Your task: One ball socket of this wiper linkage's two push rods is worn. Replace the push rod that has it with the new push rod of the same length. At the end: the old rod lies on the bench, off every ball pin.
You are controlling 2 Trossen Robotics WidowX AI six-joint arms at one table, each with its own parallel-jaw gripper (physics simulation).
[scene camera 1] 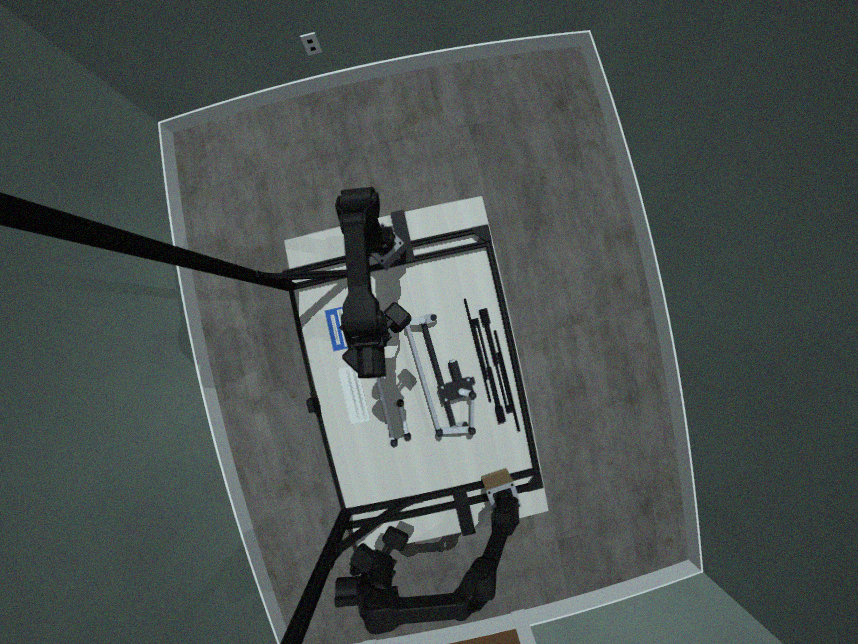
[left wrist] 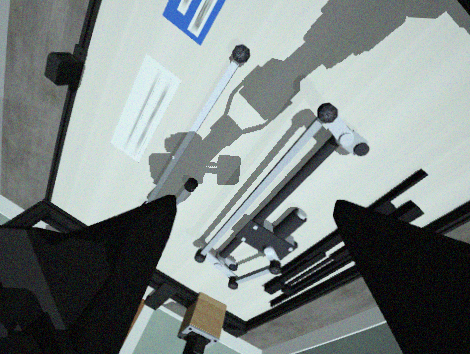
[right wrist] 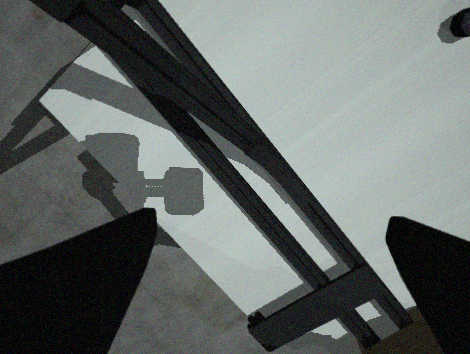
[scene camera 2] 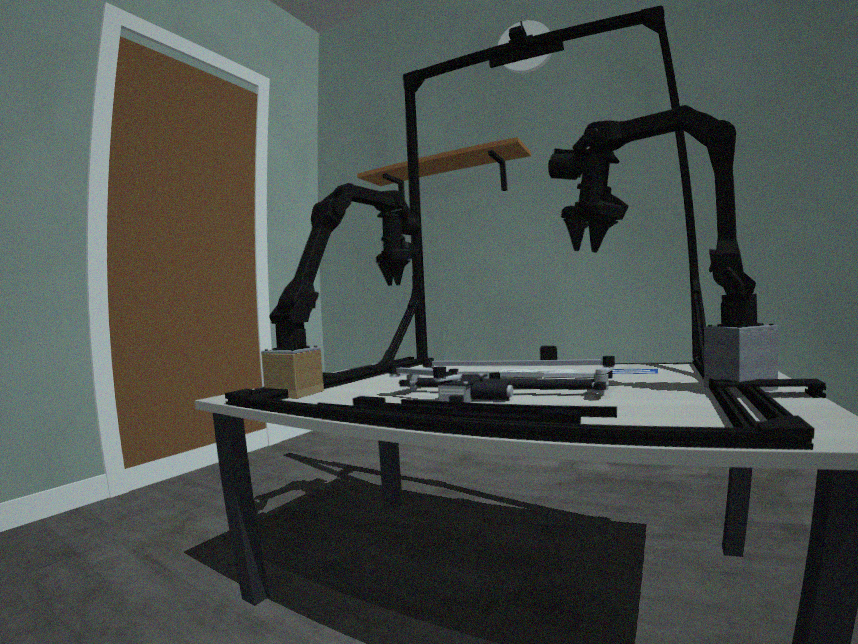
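The wiper linkage has a black motor (scene camera 1: 453, 368) (left wrist: 290, 224). Its long push rod (scene camera 1: 423, 379) (left wrist: 265, 184) and short push rod (scene camera 1: 472, 413) (left wrist: 254, 275) sit between dark ball joints. A loose long rod (scene camera 1: 389, 408) (left wrist: 214, 98) lies beside the linkage, with dark end sockets. A loose short rod (scene camera 1: 404, 420) lies near its lower end; a finger hides most of it in the left wrist view. The worn socket cannot be told. My left gripper (scene camera 2: 585, 249) (left wrist: 255, 205) is open and empty, high above the bench. My right gripper (scene camera 2: 394, 282) (right wrist: 270, 223) is open and empty beyond the bench edge.
A blue-bordered card (scene camera 1: 334, 329) (left wrist: 187, 29) and a pale card (scene camera 1: 353, 395) (left wrist: 146, 107) lie beside the loose rods. Several black bars (scene camera 1: 489, 360) lie across the linkage from them. A black frame (scene camera 1: 320, 429) borders the bench. A tan block (scene camera 1: 496, 478) (scene camera 2: 292, 372) carries the right arm.
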